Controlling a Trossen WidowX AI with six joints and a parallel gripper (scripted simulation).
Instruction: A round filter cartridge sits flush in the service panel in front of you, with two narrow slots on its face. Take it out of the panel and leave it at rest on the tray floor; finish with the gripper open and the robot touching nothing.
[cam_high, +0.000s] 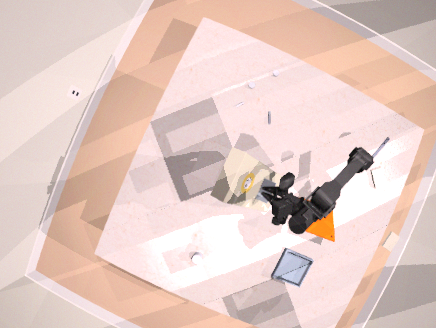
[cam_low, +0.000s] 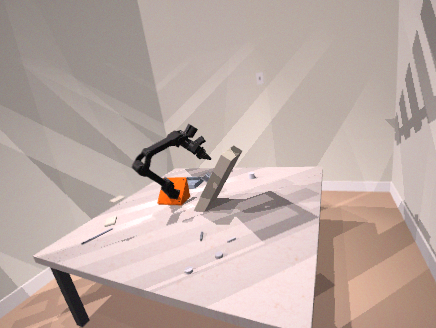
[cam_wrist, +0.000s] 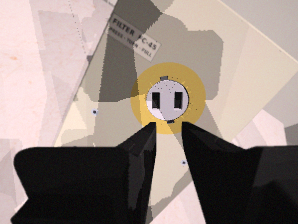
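My gripper tip is 6 cm short of the white round cartridge and 4 cm above it. Also, from my gripper tip: grey-blue tray (37 cm behind, 27 cm to the left, 27 cm below); beige service panel (2 cm ahead, 12 cm below).
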